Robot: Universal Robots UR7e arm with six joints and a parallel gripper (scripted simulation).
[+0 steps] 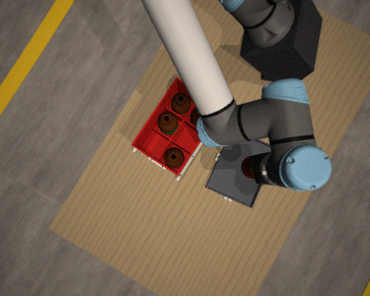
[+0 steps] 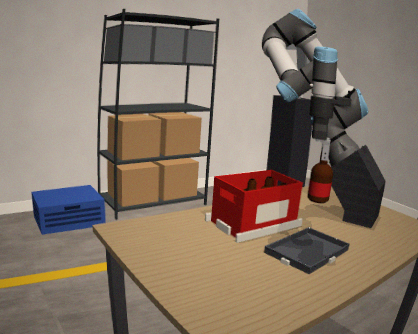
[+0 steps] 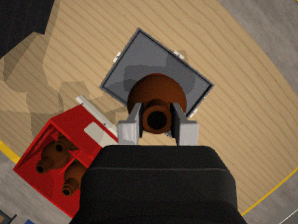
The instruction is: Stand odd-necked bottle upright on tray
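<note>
The dark grey tray lies 330 mm below my hand. The rest, counted from my hand: red crate (280 mm to the right, 260 mm below, 10 mm behind).
</note>
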